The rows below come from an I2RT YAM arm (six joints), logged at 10 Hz.
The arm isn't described. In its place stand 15 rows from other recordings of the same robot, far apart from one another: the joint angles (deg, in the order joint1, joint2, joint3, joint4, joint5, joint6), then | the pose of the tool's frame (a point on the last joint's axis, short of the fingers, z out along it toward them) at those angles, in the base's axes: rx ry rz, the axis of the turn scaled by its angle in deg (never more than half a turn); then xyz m.
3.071 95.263 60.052 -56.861 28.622 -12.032 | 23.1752 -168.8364 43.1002 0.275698 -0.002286 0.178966
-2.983 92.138 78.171 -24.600 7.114 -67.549 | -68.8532 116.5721 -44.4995 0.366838 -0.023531 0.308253
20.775 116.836 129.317 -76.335 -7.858 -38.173 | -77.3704 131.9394 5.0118 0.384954 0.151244 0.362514
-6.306 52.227 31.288 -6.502 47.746 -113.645 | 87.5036 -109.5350 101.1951 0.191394 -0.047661 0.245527
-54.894 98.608 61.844 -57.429 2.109 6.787 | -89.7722 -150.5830 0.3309 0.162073 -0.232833 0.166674
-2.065 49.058 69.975 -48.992 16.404 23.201 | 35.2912 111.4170 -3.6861 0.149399 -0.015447 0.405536
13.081 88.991 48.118 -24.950 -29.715 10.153 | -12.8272 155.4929 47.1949 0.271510 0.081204 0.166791
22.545 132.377 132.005 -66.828 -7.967 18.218 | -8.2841 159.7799 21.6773 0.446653 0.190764 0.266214
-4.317 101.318 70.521 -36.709 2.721 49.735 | 72.4537 140.3970 8.6674 0.353764 -0.028400 0.197243
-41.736 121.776 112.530 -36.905 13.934 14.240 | 70.6389 118.4800 -29.5320 0.356717 -0.329713 0.279502
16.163 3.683 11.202 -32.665 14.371 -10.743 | -17.6780 113.2267 -10.9543 0.088700 0.016509 0.175905
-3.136 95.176 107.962 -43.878 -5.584 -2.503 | -2.6617 120.9167 2.5306 0.362817 -0.016409 0.432646
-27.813 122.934 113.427 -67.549 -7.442 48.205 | 102.4790 133.1376 14.1274 0.390929 -0.201013 0.247263
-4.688 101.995 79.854 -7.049 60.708 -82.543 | -47.8880 131.8411 -109.9403 0.400330 -0.063981 0.290391
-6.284 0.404 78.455 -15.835 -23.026 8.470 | -18.8719 30.0884 7.6979 -0.199464 0.035974 0.461929
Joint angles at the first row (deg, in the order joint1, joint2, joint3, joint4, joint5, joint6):
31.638, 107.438, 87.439, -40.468, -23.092, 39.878
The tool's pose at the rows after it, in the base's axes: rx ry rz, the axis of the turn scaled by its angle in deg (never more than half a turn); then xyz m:
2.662 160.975 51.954 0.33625 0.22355 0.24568
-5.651 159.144 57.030 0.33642 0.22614 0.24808
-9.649 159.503 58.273 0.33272 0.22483 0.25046
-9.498 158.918 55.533 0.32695 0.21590 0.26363
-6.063 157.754 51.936 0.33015 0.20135 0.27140
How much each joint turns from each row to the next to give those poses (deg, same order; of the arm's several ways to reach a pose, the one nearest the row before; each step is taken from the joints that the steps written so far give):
-0.001, 0.000, -0.001, 0.657, 0.022, -0.044
-0.043, -0.021, 0.003, 1.331, -4.306, -4.437
-0.022, -0.504, -0.002, -1.507, -1.792, -2.623
-0.524, -2.427, -0.001, -2.471, 1.836, -0.984
-1.879, -1.442, 0.000, -0.960, 2.579, -0.064

